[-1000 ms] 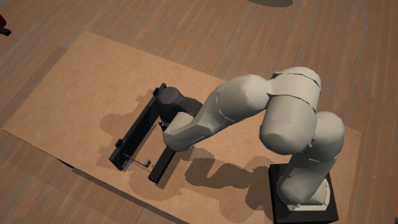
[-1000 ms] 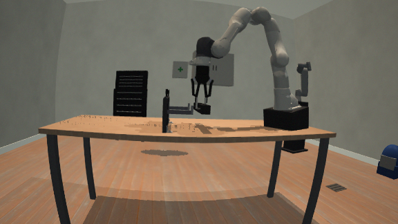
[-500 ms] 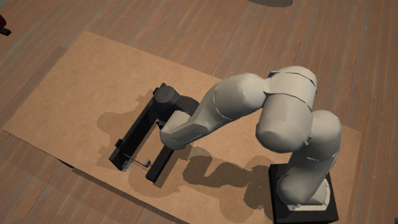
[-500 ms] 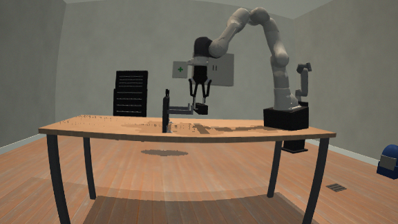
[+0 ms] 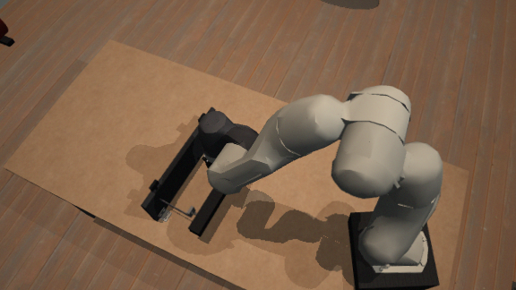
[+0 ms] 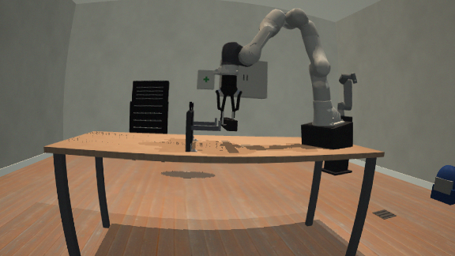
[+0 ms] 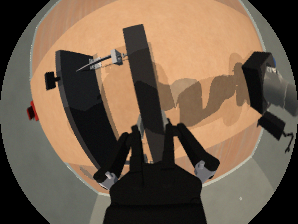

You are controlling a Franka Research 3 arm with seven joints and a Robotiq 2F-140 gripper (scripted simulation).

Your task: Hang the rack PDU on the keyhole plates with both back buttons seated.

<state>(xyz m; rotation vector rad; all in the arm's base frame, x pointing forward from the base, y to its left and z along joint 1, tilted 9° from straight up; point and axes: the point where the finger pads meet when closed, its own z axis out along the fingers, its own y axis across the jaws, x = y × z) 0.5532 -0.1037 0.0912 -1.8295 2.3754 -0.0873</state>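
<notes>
Right now my hand is 2 cm short of the rack PDU and 2 cm above it. From my hand the other things lie so: black upright board 18 cm ahead, 5 cm to the right, 6 cm below.
</notes>
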